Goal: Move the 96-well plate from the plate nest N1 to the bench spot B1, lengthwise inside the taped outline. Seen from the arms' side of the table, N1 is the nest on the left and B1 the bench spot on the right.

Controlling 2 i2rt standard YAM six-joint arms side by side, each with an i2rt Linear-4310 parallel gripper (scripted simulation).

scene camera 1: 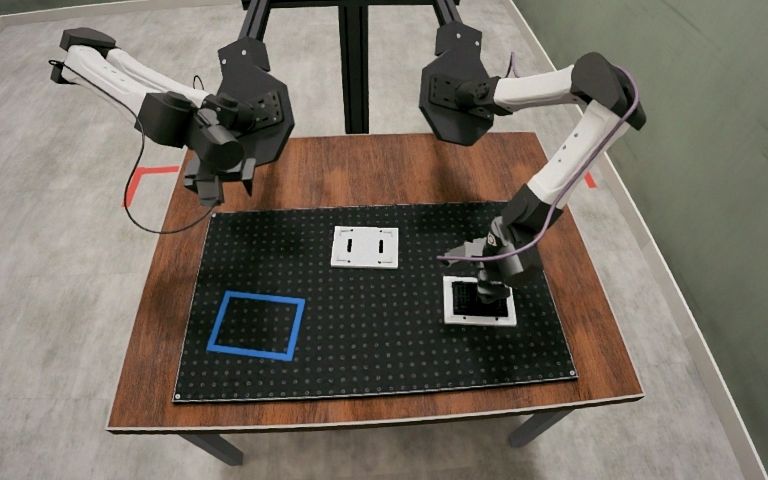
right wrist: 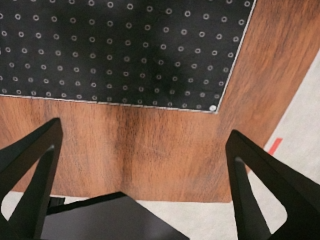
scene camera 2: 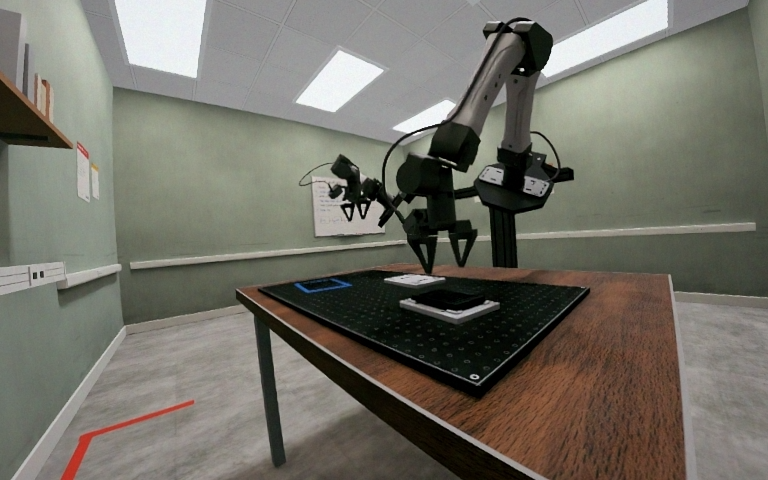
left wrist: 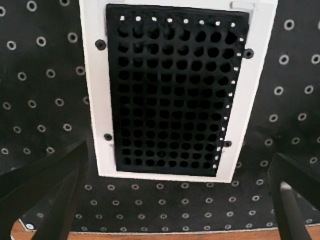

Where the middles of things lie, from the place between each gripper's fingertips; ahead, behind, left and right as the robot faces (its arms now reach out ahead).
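Labels:
I find the black 96-well plate [scene camera 1: 461, 290] 7 cm below my left hand [scene camera 2: 445, 270]. As for my right hand [scene camera 1: 229, 196], it is 22 cm above the black 96-well plate, 22 cm short of the plate and 53 cm to the right of it.

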